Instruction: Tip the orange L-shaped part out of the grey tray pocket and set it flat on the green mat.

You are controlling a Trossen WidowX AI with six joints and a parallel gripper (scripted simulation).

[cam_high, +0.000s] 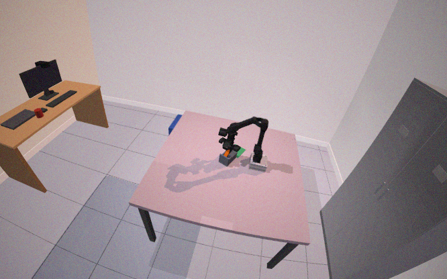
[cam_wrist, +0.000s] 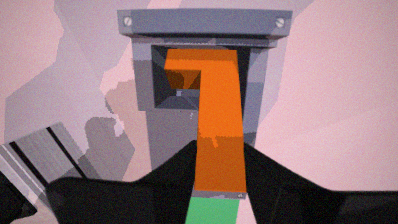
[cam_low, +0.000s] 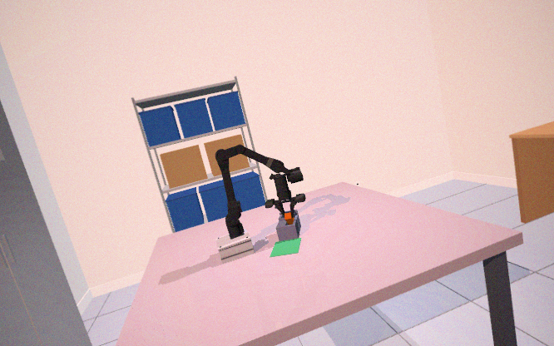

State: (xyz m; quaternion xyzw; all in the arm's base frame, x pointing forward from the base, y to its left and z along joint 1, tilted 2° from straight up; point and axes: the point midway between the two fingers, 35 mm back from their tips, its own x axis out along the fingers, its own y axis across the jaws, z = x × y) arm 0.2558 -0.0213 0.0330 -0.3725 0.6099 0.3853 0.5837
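The green mat lies 7 cm behind my gripper tip, 13 cm to the right of it and 9 cm below it. Round my gripper tip: orange L-shaped part: 3 cm to the left, 3 cm below.
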